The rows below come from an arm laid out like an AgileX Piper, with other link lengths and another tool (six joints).
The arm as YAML. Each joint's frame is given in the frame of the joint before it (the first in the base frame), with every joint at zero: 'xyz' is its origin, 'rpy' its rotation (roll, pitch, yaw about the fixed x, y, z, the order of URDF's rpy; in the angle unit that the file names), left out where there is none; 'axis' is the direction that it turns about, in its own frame. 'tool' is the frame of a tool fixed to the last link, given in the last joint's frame.
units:
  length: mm
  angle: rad
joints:
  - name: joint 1
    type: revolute
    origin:
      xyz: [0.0, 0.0, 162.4]
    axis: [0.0, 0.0, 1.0]
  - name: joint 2
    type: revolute
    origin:
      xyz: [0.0, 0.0, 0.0]
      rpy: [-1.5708, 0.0, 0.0]
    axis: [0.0, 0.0, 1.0]
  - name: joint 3
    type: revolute
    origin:
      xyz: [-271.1, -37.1, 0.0]
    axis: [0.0, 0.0, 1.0]
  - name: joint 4
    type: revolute
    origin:
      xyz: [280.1, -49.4, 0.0]
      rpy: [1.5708, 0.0, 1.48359]
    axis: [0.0, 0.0, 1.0]
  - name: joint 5
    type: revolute
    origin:
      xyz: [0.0, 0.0, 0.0]
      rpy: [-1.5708, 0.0, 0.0]
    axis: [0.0, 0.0, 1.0]
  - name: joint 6
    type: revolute
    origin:
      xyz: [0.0, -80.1, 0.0]
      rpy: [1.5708, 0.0, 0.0]
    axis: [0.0, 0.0, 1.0]
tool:
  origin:
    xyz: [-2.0, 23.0, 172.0]
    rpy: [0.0, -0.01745, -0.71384]
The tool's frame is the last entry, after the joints.
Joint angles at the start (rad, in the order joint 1, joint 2, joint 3, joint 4, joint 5, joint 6):
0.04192 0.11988 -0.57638 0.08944 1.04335 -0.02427
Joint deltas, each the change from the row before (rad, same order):
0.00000 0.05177 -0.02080 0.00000 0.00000 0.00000
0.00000 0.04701 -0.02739 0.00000 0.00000 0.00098
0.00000 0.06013 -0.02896 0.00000 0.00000 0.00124
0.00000 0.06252 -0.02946 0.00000 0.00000 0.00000
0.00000 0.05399 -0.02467 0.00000 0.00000 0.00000
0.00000 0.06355 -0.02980 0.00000 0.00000 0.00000
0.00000 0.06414 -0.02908 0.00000 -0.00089 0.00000
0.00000 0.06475 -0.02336 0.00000 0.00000 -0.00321
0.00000 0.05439 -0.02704 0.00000 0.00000 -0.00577
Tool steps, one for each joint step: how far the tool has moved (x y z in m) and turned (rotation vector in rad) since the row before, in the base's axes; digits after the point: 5 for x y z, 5 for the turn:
0.00529 0.00022 -0.00036 -0.00130 0.03094 0.00000
0.00483 0.00020 0.00332 0.00001 0.01971 -0.00050
0.00684 0.00028 0.00117 -0.00027 0.03128 -0.00066
0.00758 0.00032 0.00046 -0.00139 0.03303 0.00000
0.00691 0.00029 -0.00035 -0.00123 0.02929 0.00000
0.00853 0.00036 -0.00057 -0.00141 0.03372 0.00000
0.00912 0.00037 -0.00145 -0.00141 0.03414 -0.00007
0.00898 0.00038 -0.00502 -0.00411 0.04101 0.00214
0.00814 0.00036 -0.00146 -0.00527 0.02671 0.00398

